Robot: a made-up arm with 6 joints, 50 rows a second.
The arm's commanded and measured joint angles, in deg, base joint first. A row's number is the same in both.
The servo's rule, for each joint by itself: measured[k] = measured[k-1] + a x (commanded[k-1-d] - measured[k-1]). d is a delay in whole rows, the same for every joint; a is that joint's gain. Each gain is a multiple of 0.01, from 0.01 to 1. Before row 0 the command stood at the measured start. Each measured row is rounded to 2 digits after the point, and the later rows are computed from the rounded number. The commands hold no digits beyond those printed.
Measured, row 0:
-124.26, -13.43, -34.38, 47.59, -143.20, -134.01
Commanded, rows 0 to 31:
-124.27, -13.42, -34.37, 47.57, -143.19, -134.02
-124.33, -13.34, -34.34, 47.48, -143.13, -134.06
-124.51, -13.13, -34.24, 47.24, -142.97, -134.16
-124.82, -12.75, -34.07, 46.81, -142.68, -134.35
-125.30, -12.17, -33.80, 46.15, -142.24, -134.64
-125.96, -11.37, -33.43, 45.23, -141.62, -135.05
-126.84, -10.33, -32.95, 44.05, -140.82, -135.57
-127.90, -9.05, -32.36, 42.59, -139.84, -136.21
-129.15, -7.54, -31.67, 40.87, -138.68, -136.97
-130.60, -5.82, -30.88, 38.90, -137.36, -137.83
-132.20, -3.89, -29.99, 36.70, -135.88, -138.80
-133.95, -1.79, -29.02, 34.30, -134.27, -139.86
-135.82, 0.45, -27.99, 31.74, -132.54, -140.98
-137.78, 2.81, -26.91, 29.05, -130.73, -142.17
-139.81, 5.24, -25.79, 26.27, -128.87, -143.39
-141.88, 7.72, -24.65, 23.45, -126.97, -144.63
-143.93, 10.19, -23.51, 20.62, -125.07, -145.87
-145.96, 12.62, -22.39, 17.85, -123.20, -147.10
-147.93, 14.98, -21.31, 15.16, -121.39, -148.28
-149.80, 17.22, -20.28, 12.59, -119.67, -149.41
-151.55, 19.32, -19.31, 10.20, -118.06, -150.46
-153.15, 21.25, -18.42, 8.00, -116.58, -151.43
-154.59, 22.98, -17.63, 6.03, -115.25, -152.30
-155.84, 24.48, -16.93, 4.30, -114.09, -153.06
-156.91, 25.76, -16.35, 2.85, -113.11, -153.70
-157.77, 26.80, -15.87, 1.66, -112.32, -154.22
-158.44, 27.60, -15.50, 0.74, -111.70, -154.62
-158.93, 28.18, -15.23, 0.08, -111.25, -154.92
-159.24, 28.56, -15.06, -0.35, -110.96, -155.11
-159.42, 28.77, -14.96, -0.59, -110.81, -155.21
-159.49, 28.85, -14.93, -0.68, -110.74, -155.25
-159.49, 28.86, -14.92, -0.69, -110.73, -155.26
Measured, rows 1 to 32:
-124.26, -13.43, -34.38, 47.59, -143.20, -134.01
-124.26, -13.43, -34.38, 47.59, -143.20, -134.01
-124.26, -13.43, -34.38, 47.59, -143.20, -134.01
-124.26, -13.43, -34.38, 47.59, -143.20, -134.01
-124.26, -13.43, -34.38, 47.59, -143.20, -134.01
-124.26, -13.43, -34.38, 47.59, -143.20, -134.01
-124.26, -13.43, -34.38, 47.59, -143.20, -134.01
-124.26, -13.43, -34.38, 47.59, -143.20, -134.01
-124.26, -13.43, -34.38, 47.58, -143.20, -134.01
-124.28, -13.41, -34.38, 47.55, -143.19, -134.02
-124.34, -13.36, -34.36, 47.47, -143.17, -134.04
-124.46, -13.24, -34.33, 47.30, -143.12, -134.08
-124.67, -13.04, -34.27, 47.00, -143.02, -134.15
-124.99, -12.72, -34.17, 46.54, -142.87, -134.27
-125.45, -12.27, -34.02, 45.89, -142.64, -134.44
-126.06, -11.66, -33.82, 45.03, -142.33, -134.67
-126.83, -10.88, -33.56, 43.95, -141.93, -134.97
-127.77, -9.92, -33.24, 42.64, -141.43, -135.34
-128.88, -8.77, -32.85, 41.10, -140.82, -135.79
-130.15, -7.44, -32.39, 39.33, -140.10, -136.32
-131.57, -5.94, -31.86, 37.36, -139.27, -136.93
-133.12, -4.28, -31.27, 35.20, -138.33, -137.61
-134.79, -2.47, -30.61, 32.88, -137.29, -138.36
-136.56, -0.53, -29.89, 30.43, -136.15, -139.18
-138.40, 1.51, -29.12, 27.88, -134.93, -140.05
-140.29, 3.62, -28.31, 25.27, -133.64, -140.97
-142.20, 5.78, -27.47, 22.64, -132.29, -141.92
-144.10, 7.95, -26.61, 20.03, -130.90, -142.89
-145.96, 10.11, -25.73, 17.47, -129.49, -143.87
-147.76, 12.23, -24.85, 15.01, -128.07, -144.85
-149.47, 14.27, -23.98, 12.68, -126.66, -145.82
-151.06, 16.21, -23.13, 10.50, -125.28, -146.76
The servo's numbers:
d 8
a 0.25 0.19 0.12 0.26 0.11 0.13

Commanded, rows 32 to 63:
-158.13, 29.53, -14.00, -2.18, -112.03, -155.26
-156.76, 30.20, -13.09, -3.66, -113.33, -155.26
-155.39, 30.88, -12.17, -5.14, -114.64, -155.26
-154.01, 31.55, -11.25, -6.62, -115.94, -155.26
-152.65, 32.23, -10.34, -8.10, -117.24, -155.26
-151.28, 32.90, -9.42, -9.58, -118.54, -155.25
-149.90, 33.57, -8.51, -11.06, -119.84, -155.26
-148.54, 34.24, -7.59, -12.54, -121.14, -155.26
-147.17, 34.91, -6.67, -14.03, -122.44, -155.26
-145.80, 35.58, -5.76, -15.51, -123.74, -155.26
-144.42, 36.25, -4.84, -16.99, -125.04, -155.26
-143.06, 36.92, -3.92, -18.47, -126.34, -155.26
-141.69, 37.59, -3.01, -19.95, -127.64, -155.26
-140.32, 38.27, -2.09, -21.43, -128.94, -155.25
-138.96, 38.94, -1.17, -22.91, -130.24, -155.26
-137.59, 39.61, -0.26, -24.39, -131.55, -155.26
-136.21, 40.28, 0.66, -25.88, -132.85, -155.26
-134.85, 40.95, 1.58, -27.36, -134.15, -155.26
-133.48, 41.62, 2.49, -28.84, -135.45, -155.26
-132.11, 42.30, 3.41, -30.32, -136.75, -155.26
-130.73, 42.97, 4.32, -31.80, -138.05, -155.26
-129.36, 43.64, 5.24, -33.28, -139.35, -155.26
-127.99, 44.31, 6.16, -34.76, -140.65, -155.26
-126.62, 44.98, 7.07, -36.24, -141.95, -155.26
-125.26, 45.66, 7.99, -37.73, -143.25, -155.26
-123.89, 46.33, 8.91, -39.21, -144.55, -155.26
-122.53, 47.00, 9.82, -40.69, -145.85, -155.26
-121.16, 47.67, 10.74, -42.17, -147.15, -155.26
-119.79, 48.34, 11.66, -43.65, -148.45, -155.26
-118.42, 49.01, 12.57, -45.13, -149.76, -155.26
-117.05, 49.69, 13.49, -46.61, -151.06, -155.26
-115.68, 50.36, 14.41, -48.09, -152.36, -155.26
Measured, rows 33 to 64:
-152.52, 18.02, -22.32, 8.51, -123.94, -147.66
-153.83, 19.69, -21.55, 6.73, -122.66, -148.51
-154.98, 21.19, -20.82, 5.17, -121.45, -149.30
-155.97, 22.52, -20.15, 3.85, -120.33, -150.03
-156.79, 23.67, -19.54, 2.76, -119.30, -150.69
-157.45, 24.64, -18.99, 1.89, -118.37, -151.28
-157.96, 25.44, -18.50, 1.22, -117.53, -151.80
-158.34, 26.09, -18.07, 0.72, -116.78, -152.25
-158.29, 26.74, -17.58, -0.03, -116.26, -152.64
-157.91, 27.40, -17.04, -0.97, -115.94, -152.98
-157.28, 28.06, -16.46, -2.05, -115.80, -153.28
-156.46, 28.72, -15.83, -3.24, -115.82, -153.54
-155.51, 29.39, -15.17, -4.50, -115.98, -153.76
-154.45, 30.06, -14.48, -5.82, -116.26, -153.95
-153.31, 30.73, -13.76, -7.18, -116.65, -154.12
-152.12, 31.40, -13.02, -8.57, -117.14, -154.27
-150.88, 32.07, -12.26, -9.99, -117.72, -154.40
-149.61, 32.74, -11.48, -11.43, -118.38, -154.51
-148.31, 33.41, -10.68, -12.88, -119.11, -154.61
-147.00, 34.08, -9.87, -14.33, -119.91, -154.69
-145.67, 34.75, -9.05, -15.79, -120.76, -154.76
-144.33, 35.42, -8.21, -17.26, -121.66, -154.82
-142.99, 36.09, -7.37, -18.73, -122.60, -154.88
-141.64, 36.76, -6.52, -20.20, -123.58, -154.93
-140.28, 37.43, -5.66, -21.68, -124.60, -154.97
-138.92, 38.10, -4.79, -23.16, -125.65, -155.01
-137.56, 38.77, -3.92, -24.64, -126.73, -155.04
-136.20, 39.44, -3.04, -26.12, -127.83, -155.07
-134.83, 40.11, -2.16, -27.60, -128.95, -155.09
-133.46, 40.78, -1.27, -29.08, -130.09, -155.11
-132.09, 41.45, -0.38, -30.56, -131.25, -155.13
-130.72, 42.12, 0.51, -32.04, -132.43, -155.15

